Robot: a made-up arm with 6 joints. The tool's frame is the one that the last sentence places. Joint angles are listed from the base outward.
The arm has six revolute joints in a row. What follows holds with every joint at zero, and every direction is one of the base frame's.
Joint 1 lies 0.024 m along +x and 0.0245 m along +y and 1.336 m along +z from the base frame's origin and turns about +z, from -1.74 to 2.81 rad.
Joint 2 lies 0.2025 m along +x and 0.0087 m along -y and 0.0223 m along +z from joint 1 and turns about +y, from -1.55 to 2.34 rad.
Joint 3 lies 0.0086 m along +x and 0.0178 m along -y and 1.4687 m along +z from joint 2 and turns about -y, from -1.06 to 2.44 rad.
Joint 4 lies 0.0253 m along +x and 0.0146 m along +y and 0.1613 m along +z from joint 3 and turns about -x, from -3.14 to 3.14 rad.
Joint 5 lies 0.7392 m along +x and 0.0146 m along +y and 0.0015 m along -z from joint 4 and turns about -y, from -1.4 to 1.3 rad.
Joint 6 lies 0.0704 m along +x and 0.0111 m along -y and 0.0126 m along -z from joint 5 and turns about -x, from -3.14 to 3.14 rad.
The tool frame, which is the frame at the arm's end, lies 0.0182 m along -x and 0.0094 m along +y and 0.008 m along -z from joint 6; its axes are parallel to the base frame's.
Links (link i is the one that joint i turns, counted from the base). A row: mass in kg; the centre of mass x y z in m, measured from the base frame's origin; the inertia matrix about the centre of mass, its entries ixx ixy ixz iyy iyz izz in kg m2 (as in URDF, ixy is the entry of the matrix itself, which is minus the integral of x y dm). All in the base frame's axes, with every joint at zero. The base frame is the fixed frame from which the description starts. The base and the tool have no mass.
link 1: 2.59; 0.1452 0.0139 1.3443; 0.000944 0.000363 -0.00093 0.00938 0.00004 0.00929
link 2: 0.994; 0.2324 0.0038 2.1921; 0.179 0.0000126 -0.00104 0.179 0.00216 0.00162
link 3: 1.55; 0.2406 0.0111 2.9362; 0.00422 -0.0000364 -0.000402 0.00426 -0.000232 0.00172
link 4: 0.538; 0.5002 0.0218 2.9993; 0.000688 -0.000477 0.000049 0.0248 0 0.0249
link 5: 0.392; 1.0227 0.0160 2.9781; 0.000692 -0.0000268 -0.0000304 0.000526 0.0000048 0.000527
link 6: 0.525; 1.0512 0.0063 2.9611; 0.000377 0 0 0.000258 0 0.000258
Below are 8 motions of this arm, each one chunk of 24 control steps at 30 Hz.
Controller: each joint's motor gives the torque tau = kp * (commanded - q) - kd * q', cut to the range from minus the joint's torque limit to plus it. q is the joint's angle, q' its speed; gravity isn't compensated. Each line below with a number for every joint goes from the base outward.
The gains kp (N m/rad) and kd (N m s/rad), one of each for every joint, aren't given. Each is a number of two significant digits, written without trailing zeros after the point. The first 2 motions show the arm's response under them.
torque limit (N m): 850 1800 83 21 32 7.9
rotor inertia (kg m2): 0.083 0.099 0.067 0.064 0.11 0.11
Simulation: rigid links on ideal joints. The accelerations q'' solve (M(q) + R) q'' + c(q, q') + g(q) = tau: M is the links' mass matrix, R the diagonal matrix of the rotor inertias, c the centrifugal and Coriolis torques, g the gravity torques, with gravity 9.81 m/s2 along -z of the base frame. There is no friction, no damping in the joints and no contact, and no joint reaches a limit. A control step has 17 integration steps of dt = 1/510 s. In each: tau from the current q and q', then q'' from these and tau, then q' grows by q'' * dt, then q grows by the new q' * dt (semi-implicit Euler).
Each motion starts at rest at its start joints. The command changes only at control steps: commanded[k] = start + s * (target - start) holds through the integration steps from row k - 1 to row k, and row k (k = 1, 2, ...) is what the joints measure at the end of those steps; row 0 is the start. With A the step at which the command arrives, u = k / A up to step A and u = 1 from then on. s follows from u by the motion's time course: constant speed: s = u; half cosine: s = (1 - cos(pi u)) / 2; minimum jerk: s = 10 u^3 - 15 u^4 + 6 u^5; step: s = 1 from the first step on.
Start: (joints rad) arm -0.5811 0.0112 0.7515 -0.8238 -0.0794 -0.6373
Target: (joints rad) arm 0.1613 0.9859 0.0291 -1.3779 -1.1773 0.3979
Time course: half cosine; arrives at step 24
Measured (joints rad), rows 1 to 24:
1: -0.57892 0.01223 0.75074 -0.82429 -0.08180 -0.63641
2: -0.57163 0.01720 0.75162 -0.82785 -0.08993 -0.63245
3: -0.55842 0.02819 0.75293 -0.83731 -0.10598 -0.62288
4: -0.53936 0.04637 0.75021 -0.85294 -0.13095 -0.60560
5: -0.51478 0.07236 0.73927 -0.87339 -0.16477 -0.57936
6: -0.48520 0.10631 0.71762 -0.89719 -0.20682 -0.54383
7: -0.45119 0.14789 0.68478 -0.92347 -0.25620 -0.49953
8: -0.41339 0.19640 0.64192 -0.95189 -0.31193 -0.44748
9: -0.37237 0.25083 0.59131 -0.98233 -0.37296 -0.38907
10: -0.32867 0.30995 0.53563 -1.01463 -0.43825 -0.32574
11: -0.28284 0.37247 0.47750 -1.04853 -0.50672 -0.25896
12: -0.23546 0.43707 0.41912 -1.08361 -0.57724 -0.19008
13: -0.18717 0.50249 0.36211 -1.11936 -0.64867 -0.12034
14: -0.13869 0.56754 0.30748 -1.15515 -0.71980 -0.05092
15: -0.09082 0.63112 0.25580 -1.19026 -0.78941 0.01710
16: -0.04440 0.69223 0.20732 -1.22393 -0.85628 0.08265
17: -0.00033 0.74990 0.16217 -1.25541 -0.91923 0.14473
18: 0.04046 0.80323 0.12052 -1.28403 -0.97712 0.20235
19: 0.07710 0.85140 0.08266 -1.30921 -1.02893 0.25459
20: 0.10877 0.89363 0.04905 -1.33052 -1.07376 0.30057
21: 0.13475 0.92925 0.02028 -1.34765 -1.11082 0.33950
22: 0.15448 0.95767 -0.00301 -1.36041 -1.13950 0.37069
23: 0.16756 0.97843 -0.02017 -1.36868 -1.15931 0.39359
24: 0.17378 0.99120 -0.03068 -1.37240 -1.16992 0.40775
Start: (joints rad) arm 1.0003 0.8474 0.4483 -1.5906 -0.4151 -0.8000
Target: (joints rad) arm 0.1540 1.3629 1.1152 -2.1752 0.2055 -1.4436
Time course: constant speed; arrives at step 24
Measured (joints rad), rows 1 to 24:
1: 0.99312 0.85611 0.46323 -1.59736 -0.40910 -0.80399
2: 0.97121 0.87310 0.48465 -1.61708 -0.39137 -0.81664
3: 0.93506 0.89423 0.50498 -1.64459 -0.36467 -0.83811
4: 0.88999 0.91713 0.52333 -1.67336 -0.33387 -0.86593
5: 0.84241 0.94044 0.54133 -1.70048 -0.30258 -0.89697
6: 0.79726 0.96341 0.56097 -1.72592 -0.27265 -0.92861
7: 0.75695 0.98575 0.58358 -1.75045 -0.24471 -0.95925
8: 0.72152 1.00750 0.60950 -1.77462 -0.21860 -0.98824
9: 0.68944 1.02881 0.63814 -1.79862 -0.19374 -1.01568
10: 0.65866 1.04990 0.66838 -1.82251 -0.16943 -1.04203
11: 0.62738 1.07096 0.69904 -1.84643 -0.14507 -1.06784
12: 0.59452 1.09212 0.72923 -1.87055 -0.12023 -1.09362
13: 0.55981 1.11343 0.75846 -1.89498 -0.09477 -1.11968
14: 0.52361 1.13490 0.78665 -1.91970 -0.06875 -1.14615
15: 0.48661 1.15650 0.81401 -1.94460 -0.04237 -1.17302
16: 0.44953 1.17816 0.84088 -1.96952 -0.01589 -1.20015
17: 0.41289 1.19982 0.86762 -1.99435 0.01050 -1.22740
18: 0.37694 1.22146 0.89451 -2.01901 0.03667 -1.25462
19: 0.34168 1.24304 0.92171 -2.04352 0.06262 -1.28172
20: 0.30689 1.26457 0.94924 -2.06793 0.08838 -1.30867
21: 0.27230 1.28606 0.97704 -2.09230 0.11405 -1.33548
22: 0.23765 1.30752 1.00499 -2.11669 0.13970 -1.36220
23: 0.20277 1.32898 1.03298 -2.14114 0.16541 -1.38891
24: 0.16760 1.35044 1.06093 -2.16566 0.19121 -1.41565
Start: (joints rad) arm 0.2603 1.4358 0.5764 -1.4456 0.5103 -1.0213
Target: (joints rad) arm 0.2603 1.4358 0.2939 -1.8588 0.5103 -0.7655
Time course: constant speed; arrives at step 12
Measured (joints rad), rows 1 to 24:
1: 0.26033 1.43726 0.56972 -1.45921 0.51039 -1.01794
2: 0.26037 1.43938 0.54820 -1.49104 0.51042 -1.00763
3: 0.26040 1.44154 0.51664 -1.53101 0.51030 -0.99012
4: 0.26039 1.44362 0.48174 -1.57038 0.51015 -0.96732
5: 0.26035 1.44535 0.44816 -1.60645 0.51010 -0.94188
6: 0.26030 1.44649 0.41831 -1.64037 0.51019 -0.91608
7: 0.26026 1.44698 0.39269 -1.67387 0.51033 -0.89139
8: 0.26024 1.44694 0.37051 -1.70780 0.51045 -0.86833
9: 0.26024 1.44656 0.35037 -1.74217 0.51051 -0.84676
10: 0.26025 1.44606 0.33081 -1.77669 0.51052 -0.82618
11: 0.26028 1.44559 0.31072 -1.81117 0.51049 -0.80599
12: 0.26030 1.44527 0.28953 -1.84559 0.51046 -0.78575
13: 0.26030 1.44567 0.27225 -1.86653 0.51068 -0.76857
14: 0.26028 1.44639 0.26205 -1.86942 0.51100 -0.75788
15: 0.26026 1.44684 0.25832 -1.86412 0.51116 -0.75375
16: 0.26025 1.44682 0.25929 -1.85928 0.51109 -0.75442
17: 0.26027 1.44645 0.26285 -1.85765 0.51089 -0.75759
18: 0.26029 1.44593 0.26707 -1.85813 0.51068 -0.76130
19: 0.26031 1.44544 0.27059 -1.85902 0.51052 -0.76430
20: 0.26032 1.44510 0.27275 -1.85946 0.51043 -0.76609
21: 0.26032 1.44494 0.27347 -1.85946 0.51042 -0.76671
22: 0.26032 1.44494 0.27310 -1.85932 0.51045 -0.76649
23: 0.26031 1.44504 0.27212 -1.85923 0.51050 -0.76587
24: 0.26030 1.44519 0.27101 -1.85923 0.51055 -0.76517

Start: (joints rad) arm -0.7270 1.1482 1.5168 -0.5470 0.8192 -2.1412
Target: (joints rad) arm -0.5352 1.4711 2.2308 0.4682 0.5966 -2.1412
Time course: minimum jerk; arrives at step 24
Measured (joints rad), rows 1 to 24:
1: -0.72698 1.15031 1.51715 -0.54672 0.81930 -2.14129
2: -0.72680 1.15352 1.51297 -0.54463 0.81874 -2.14139
3: -0.72608 1.15755 1.50896 -0.53791 0.81660 -2.14128
4: -0.72426 1.16298 1.51102 -0.52358 0.81273 -2.14095
5: -0.72075 1.17034 1.52249 -0.49953 0.80720 -2.14053
6: -0.71504 1.18002 1.54432 -0.46478 0.79993 -2.14020
7: -0.70688 1.19229 1.57578 -0.41932 0.79073 -2.14005
8: -0.69629 1.20733 1.61527 -0.36385 0.77949 -2.14010
9: -0.68355 1.22510 1.66084 -0.29959 0.76626 -2.14027
10: -0.66912 1.24542 1.71058 -0.22815 0.75126 -2.14048
11: -0.65355 1.26788 1.76290 -0.15141 0.73486 -2.14065
12: -0.63741 1.29191 1.81646 -0.07149 0.71755 -2.14072
13: -0.62124 1.31683 1.87021 0.00937 0.69986 -2.14069
14: -0.60547 1.34188 1.92318 0.08889 0.68234 -2.14060
15: -0.59052 1.36633 1.97445 0.16485 0.66556 -2.14050
16: -0.57673 1.38944 2.02300 0.23518 0.64999 -2.14043
17: -0.56442 1.41059 2.06779 0.29806 0.63606 -2.14044
18: -0.55387 1.42926 2.10776 0.35202 0.62408 -2.14054
19: -0.54529 1.44505 2.14194 0.39607 0.61425 -2.14072
20: -0.53882 1.45774 2.16961 0.42972 0.60664 -2.14095
21: -0.53449 1.46727 2.19041 0.45311 0.60121 -2.14118
22: -0.53218 1.47378 2.20447 0.46705 0.59777 -2.14136
23: -0.53162 1.47765 2.21257 0.47314 0.59597 -2.14146
24: -0.53235 1.47949 2.21618 0.47384 0.59531 -2.14145

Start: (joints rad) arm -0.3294 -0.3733 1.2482 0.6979 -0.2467 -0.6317
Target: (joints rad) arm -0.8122 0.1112 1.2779 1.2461 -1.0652 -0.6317
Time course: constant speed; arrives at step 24
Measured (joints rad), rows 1 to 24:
1: -0.34342 -0.36771 1.26256 0.70760 -0.26070 -0.63146
2: -0.36246 -0.35630 1.28286 0.72932 -0.28943 -0.63103
3: -0.38239 -0.34073 1.29696 0.75657 -0.32466 -0.63046
4: -0.40241 -0.32223 1.30087 0.78307 -0.36104 -0.62995
5: -0.42238 -0.30172 1.29608 0.80654 -0.39670 -0.62976
6: -0.44229 -0.28007 1.28634 0.82781 -0.43162 -0.63002
7: -0.46218 -0.25802 1.27559 0.84851 -0.46619 -0.63067
8: -0.48207 -0.23610 1.26677 0.86977 -0.50065 -0.63150
9: -0.50200 -0.21464 1.26139 0.89187 -0.53504 -0.63228
10: -0.52198 -0.19374 1.25968 0.91467 -0.56934 -0.63283
11: -0.54199 -0.17331 1.26091 0.93786 -0.60355 -0.63307
12: -0.56203 -0.15322 1.26393 0.96122 -0.63770 -0.63302
13: -0.58209 -0.13326 1.26755 0.98456 -0.67182 -0.63277
14: -0.60218 -0.11330 1.27087 1.00779 -0.70595 -0.63245
15: -0.62227 -0.09323 1.27334 1.03084 -0.74009 -0.63216
16: -0.64237 -0.07300 1.27482 1.05369 -0.77423 -0.63197
17: -0.66249 -0.05264 1.27544 1.07639 -0.80837 -0.63191
18: -0.68262 -0.03218 1.27551 1.09898 -0.84250 -0.63196
19: -0.70277 -0.01166 1.27534 1.12155 -0.87661 -0.63208
20: -0.72294 0.00886 1.27520 1.14413 -0.91072 -0.63224
21: -0.74313 0.02935 1.27526 1.16677 -0.94482 -0.63239
22: -0.76333 0.04981 1.27559 1.18947 -0.97891 -0.63251
23: -0.78355 0.07023 1.27616 1.21222 -1.01300 -0.63258
24: -0.80378 0.09062 1.27690 1.23499 -1.04709 -0.63262

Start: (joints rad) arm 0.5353 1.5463 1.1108 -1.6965 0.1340 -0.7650
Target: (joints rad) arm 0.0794 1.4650 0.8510 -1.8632 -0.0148 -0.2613
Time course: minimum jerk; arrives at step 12
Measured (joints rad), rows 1 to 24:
1: 0.53496 1.54820 1.10876 -1.69694 0.13358 -0.76459
2: 0.53213 1.54991 1.09558 -1.69899 0.13060 -0.76100
3: 0.52196 1.54941 1.07198 -1.70449 0.12197 -0.74870
4: 0.49807 1.54581 1.04077 -1.71570 0.10632 -0.72168
5: 0.45512 1.53892 1.00487 -1.73377 0.08516 -0.67625
6: 0.39130 1.52927 0.96745 -1.75808 0.06201 -0.61278
7: 0.30989 1.51789 0.93175 -1.78643 0.04069 -0.53594
8: 0.21918 1.50607 0.90041 -1.81552 0.02392 -0.45364
9: 0.13101 1.49509 0.87488 -1.84155 0.01289 -0.37514
10: 0.05802 1.48608 0.85553 -1.86110 0.00740 -0.30916
11: 0.01044 1.47976 0.84211 -1.87218 0.00617 -0.26200
12: -0.00696 1.47627 0.83380 -1.87509 0.00681 -0.23602
13: 0.00300 1.47485 0.82872 -1.87261 0.00590 -0.22855
14: 0.03111 1.47458 0.82539 -1.86804 0.00134 -0.23332
15: 0.06547 1.47475 0.82309 -1.86353 -0.00621 -0.24349
16: 0.09533 1.47497 0.82135 -1.85997 -0.01430 -0.25376
17: 0.11375 1.47509 0.81997 -1.85768 -0.02043 -0.26116
18: 0.11853 1.47513 0.81905 -1.85685 -0.02318 -0.26483
19: 0.11164 1.47513 0.81869 -1.85746 -0.02248 -0.26540
20: 0.09775 1.47512 0.81886 -1.85912 -0.01933 -0.26408
21: 0.08225 1.47508 0.81933 -1.86117 -0.01521 -0.26208
22: 0.06971 1.47501 0.81981 -1.86292 -0.01150 -0.26027
23: 0.06277 1.47494 0.82013 -1.86393 -0.00910 -0.25905
24: 0.06197 1.47489 0.82027 -1.86409 -0.00835 -0.25850

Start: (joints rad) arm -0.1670 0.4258 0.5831 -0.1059 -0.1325 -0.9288
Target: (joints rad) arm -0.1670 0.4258 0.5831 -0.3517 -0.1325 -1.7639
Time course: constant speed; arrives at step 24
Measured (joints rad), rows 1 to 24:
1: -0.16704 0.42652 0.57953 -0.10957 -0.13312 -0.93456
2: -0.16708 0.42790 0.57117 -0.11822 -0.13423 -0.95172
3: -0.16708 0.42939 0.56174 -0.12926 -0.13530 -0.98004
4: -0.16704 0.43064 0.55406 -0.14036 -0.13608 -1.01619
5: -0.16699 0.43145 0.54947 -0.15079 -0.13647 -1.05613
6: -0.16697 0.43178 0.54805 -0.16082 -0.13652 -1.09659
7: -0.16697 0.43174 0.54905 -0.17089 -0.13634 -1.13570
8: -0.16698 0.43146 0.55137 -0.18116 -0.13606 -1.17283
9: -0.16699 0.43109 0.55399 -0.19157 -0.13577 -1.20824
10: -0.16700 0.43076 0.55616 -0.20197 -0.13556 -1.24254
11: -0.16700 0.43053 0.55751 -0.21228 -0.13545 -1.27638
12: -0.16700 0.43042 0.55800 -0.22249 -0.13542 -1.31024
13: -0.16700 0.43042 0.55782 -0.23263 -0.13546 -1.34434
14: -0.16700 0.43049 0.55724 -0.24274 -0.13552 -1.37876
15: -0.16699 0.43059 0.55655 -0.25285 -0.13559 -1.41342
16: -0.16699 0.43068 0.55595 -0.26299 -0.13564 -1.44823
17: -0.16699 0.43074 0.55556 -0.27317 -0.13566 -1.48310
18: -0.16699 0.43077 0.55540 -0.28336 -0.13566 -1.51796
19: -0.16699 0.43078 0.55543 -0.29358 -0.13565 -1.55279
20: -0.16699 0.43076 0.55557 -0.30381 -0.13562 -1.58758
21: -0.16699 0.43074 0.55576 -0.31405 -0.13559 -1.62236
22: -0.16699 0.43071 0.55593 -0.32428 -0.13557 -1.65712
23: -0.16699 0.43069 0.55604 -0.33451 -0.13555 -1.69188
24: -0.16699 0.43068 0.55610 -0.34473 -0.13553 -1.72664

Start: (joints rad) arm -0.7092 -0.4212 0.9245 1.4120 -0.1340 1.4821
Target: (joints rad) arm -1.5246 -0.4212 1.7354 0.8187 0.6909 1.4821
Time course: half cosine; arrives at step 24
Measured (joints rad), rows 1 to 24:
1: -0.71159 -0.42203 0.92453 1.41078 -0.13321 1.48209
2: -0.71963 -0.42278 0.92976 1.40601 -0.12850 1.48205
3: -0.73423 -0.42311 0.94145 1.39624 -0.11691 1.48198
4: -0.75532 -0.42321 0.95955 1.38115 -0.09773 1.48191
5: -0.78260 -0.42324 0.98408 1.36118 -0.07154 1.48183
6: -0.81559 -0.42329 1.01503 1.33694 -0.03921 1.48176
7: -0.85375 -0.42343 1.05216 1.30901 -0.00150 1.48167
8: -0.89641 -0.42371 1.09494 1.27785 0.04092 1.48156
9: -0.94285 -0.42412 1.14263 1.24392 0.08739 1.48143
10: -0.99230 -0.42463 1.19427 1.20773 0.13718 1.48130
11: -1.04389 -0.42522 1.24878 1.16985 0.18947 1.48120
12: -1.09676 -0.42584 1.30505 1.13093 0.24339 1.48116
13: -1.15001 -0.42644 1.36196 1.09166 0.29801 1.48120
14: -1.20273 -0.42700 1.41840 1.05274 0.35238 1.48135
15: -1.25402 -0.42749 1.47336 1.01487 0.40555 1.48158
16: -1.30298 -0.42788 1.52586 0.97873 0.45659 1.48191
17: -1.34879 -0.42817 1.57504 0.94496 0.50460 1.48229
18: -1.39063 -0.42836 1.62010 0.91417 0.54873 1.48270
19: -1.42779 -0.42844 1.66035 0.88687 0.58822 1.48312
20: -1.45961 -0.42846 1.69518 0.86351 0.62239 1.48351
21: -1.48555 -0.42841 1.72409 0.84449 0.65065 1.48386
22: -1.50515 -0.42833 1.74667 0.83009 0.67253 1.48415
23: -1.51807 -0.42823 1.76260 0.82054 0.68765 1.48438
24: -1.52409 -0.42815 1.77166 0.81598 0.69578 1.48454

